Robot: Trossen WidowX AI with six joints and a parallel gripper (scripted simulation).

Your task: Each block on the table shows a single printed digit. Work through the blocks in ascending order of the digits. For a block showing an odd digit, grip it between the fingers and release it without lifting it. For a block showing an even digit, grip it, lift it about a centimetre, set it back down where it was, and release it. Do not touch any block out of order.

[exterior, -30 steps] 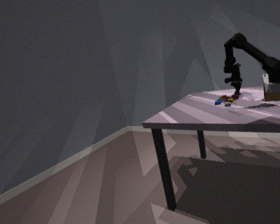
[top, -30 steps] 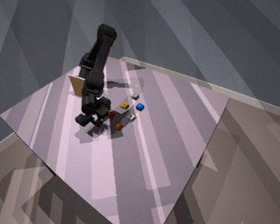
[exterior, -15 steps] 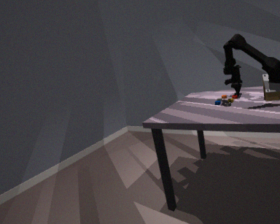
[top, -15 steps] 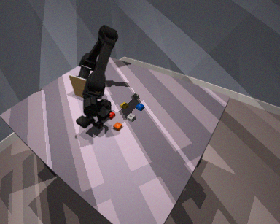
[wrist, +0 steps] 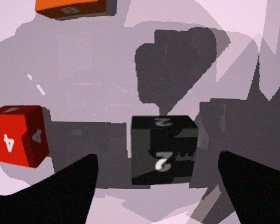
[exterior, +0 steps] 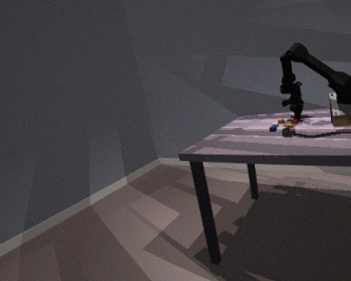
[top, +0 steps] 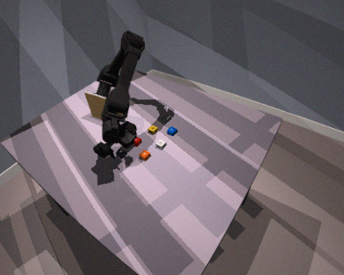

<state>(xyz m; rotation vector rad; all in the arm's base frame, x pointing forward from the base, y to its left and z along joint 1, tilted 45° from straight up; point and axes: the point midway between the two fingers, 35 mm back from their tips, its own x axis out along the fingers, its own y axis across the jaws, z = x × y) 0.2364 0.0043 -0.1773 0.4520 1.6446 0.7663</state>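
My gripper tip is now 10 mm short of the black block. Round my gripper tip: orange block 90 mm ahead, 60 mm to the left; then white block 140 mm to the left, 100 mm ahead; then red block 90 mm to the left.
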